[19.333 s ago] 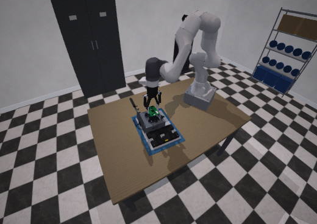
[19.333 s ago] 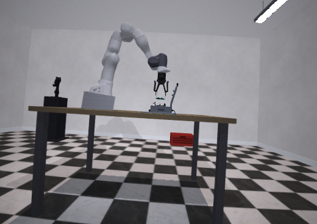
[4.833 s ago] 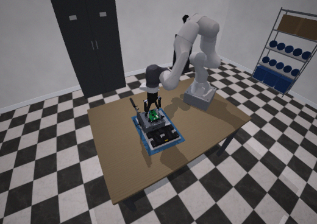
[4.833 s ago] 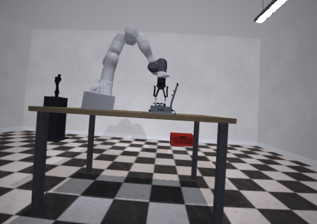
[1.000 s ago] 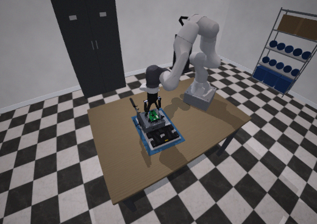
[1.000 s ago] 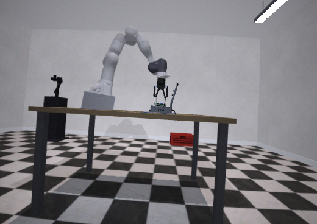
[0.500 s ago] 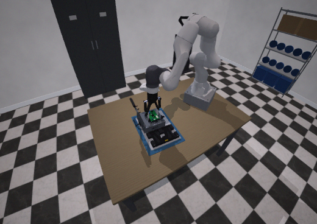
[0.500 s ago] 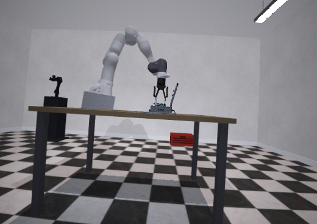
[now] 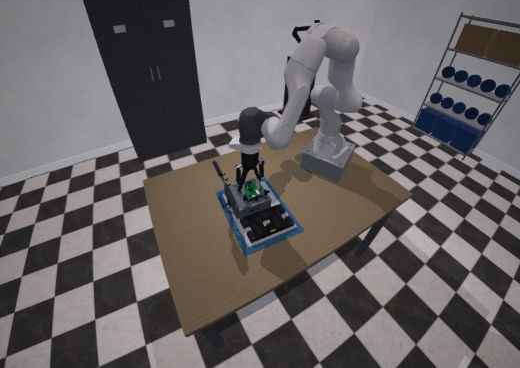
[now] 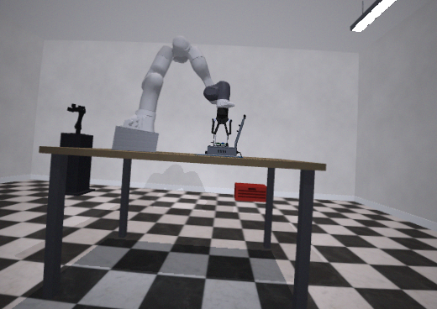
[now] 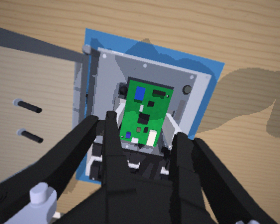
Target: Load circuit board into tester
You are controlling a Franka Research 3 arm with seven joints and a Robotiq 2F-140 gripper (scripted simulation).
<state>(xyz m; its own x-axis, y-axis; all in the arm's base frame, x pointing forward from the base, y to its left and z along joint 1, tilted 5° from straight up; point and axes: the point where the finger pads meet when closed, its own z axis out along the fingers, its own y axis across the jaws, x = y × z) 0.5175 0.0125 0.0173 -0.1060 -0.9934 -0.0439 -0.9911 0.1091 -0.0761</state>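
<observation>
Right now the green circuit board is 20 mm below my hand. Round my hand: tester lid: 120 mm ahead, 10 mm to the right, 80 mm above.
</observation>
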